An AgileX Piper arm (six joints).
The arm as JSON. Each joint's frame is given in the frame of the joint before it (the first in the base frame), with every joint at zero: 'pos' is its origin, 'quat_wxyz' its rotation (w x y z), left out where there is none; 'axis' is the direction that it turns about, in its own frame. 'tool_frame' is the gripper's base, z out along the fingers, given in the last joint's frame.
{
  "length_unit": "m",
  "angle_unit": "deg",
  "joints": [
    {
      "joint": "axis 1",
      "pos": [
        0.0,
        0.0,
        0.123
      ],
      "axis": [
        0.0,
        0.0,
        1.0
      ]
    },
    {
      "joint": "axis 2",
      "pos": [
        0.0,
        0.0,
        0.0
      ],
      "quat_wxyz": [
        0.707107,
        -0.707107,
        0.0,
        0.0
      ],
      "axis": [
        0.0,
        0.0,
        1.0
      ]
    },
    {
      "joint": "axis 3",
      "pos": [
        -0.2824,
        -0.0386,
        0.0
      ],
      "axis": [
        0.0,
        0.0,
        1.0
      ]
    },
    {
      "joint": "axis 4",
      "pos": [
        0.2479,
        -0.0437,
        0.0
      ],
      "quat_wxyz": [
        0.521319,
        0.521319,
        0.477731,
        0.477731
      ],
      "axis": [
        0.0,
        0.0,
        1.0
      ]
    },
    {
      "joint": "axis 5",
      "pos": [
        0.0,
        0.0,
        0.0
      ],
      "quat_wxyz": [
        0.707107,
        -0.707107,
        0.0,
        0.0
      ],
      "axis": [
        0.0,
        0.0,
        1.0
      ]
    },
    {
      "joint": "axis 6",
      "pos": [
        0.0,
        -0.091,
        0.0
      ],
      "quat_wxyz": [
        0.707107,
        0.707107,
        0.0,
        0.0
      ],
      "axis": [
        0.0,
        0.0,
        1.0
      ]
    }
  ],
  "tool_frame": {
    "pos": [
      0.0,
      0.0,
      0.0
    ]
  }
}
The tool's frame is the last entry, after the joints.
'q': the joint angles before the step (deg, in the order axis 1, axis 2, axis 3, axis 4, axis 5, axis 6). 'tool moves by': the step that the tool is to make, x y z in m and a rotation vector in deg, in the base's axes. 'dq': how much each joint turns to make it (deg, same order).
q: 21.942, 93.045, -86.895, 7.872, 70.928, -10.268
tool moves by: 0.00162, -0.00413, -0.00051, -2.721, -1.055, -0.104
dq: -0.001, 0.000, 0.001, -2.973, 0.019, 0.175
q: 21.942, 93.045, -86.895, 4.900, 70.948, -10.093
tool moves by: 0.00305, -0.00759, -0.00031, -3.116, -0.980, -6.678
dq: 0.001, 0.000, 0.000, -5.458, 0.000, 7.139
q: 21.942, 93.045, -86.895, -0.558, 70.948, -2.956
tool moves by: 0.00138, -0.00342, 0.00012, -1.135, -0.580, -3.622
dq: 0.000, 0.000, -0.001, -2.457, 0.001, 3.860
